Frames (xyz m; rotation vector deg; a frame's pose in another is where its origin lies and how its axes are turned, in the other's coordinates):
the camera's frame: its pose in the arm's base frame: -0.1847 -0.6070 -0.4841 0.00 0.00 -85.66
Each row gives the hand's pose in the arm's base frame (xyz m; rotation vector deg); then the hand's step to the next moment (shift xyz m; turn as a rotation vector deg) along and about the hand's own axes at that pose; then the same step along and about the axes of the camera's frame.
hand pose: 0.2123 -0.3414 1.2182 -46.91 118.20 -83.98
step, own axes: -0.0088 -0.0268 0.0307 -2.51 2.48 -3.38
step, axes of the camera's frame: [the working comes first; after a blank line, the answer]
step, axes of the arm's base frame: 0.0323 -0.0208 0.0162 -1.00 4.63 -1.19

0.0232 0.0306 0.0162 -4.69 -0.65 -1.19
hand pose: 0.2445 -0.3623 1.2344 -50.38 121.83 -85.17
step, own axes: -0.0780 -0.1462 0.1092 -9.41 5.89 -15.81
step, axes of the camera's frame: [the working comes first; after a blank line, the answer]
step, axes of the arm's base frame: 0.1649 -0.0553 0.0955 -4.86 18.70 -0.18

0.0676 0.1603 0.0955 -19.01 -3.43 -0.18
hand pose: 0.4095 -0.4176 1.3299 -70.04 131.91 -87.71
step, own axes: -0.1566 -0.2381 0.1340 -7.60 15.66 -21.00
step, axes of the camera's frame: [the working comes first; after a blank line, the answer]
step, axes of the arm's base frame: 0.3031 -0.0299 0.0800 -14.07 22.81 -5.08

0.0527 0.3000 0.0800 -23.81 -12.30 -5.08
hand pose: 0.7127 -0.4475 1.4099 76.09 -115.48 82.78
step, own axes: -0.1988 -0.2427 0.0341 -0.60 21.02 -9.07
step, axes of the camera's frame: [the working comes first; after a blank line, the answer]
step, axes of the arm's base frame: 0.3101 0.0555 -0.0177 -19.20 9.28 -8.35

-0.0319 0.3135 -0.0177 -10.71 -18.44 -8.35
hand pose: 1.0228 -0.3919 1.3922 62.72 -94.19 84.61
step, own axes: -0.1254 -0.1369 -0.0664 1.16 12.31 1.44
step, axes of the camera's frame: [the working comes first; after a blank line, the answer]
step, axes of the arm's base frame: 0.1735 0.0833 -0.0429 -11.51 -1.47 -4.50

-0.0699 0.1793 -0.0429 0.59 -11.59 -4.50
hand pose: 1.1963 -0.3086 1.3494 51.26 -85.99 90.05
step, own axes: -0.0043 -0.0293 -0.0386 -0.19 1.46 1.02
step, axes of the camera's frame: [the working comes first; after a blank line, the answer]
step, axes of the arm's base frame: 0.0288 0.0385 0.0073 -1.23 -1.04 -0.78

-0.0362 0.0317 0.0073 0.95 -1.31 -0.78
